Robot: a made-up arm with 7 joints.
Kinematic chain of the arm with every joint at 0, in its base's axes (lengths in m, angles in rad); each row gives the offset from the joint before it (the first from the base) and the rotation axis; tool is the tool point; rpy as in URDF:
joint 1: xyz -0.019 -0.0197 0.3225 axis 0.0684 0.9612 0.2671
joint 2: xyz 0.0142 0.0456 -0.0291 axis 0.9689 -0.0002 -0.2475
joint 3: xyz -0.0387 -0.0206 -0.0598 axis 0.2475 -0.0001 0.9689
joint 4: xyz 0.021 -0.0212 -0.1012 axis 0.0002 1 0
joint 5: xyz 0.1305 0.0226 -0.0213 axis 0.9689 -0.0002 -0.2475
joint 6: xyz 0.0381 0.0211 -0.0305 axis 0.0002 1 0
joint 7: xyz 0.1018 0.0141 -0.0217 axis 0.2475 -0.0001 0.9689
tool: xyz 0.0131 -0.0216 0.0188 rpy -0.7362 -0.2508 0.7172
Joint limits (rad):
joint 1: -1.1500..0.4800
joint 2: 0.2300..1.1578
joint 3: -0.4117..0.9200
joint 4: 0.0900..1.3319
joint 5: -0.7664..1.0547
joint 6: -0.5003..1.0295
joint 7: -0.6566..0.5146
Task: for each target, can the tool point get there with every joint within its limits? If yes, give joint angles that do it. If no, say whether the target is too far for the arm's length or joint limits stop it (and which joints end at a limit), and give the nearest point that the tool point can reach.
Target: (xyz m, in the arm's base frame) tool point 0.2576 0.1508 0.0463
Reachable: yes | joints -0.1247 0.5532 -0.0051 0.4836 -0.3768 -0.2832 -0.1563
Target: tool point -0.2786 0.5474 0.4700
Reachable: no: too far | nearest point -0.1623 0.4431 0.3061 | short by 0.226 m
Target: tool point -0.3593 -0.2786 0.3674
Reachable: no: joint limits stop it (at a limit: joint 1, joint 2, joint 3, joint 4, joint 5, joint 6) | nearest point -0.3239 0.0224 -0.0273 | short by 0.498 m
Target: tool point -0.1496 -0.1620 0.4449
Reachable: no: joint limits stop it (at a limit: joint 1, joint 2, joint 3, joint 4, joint 6, joint 7) | nearest point 0.2555 -0.1862 0.3984 | short by 0.409 m
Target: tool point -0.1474 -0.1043 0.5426
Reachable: no: joint limits stop it (at a limit: joint 1, joint 2, joint 3, joint 4, joint 6, joint 7) | nearest point 0.0539 0.1873 0.5839 | short by 0.357 m
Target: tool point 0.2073 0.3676 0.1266
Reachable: yes | joints -0.4451 0.8118 0.7464 1.2014 0.4571 -0.2723 0.0838
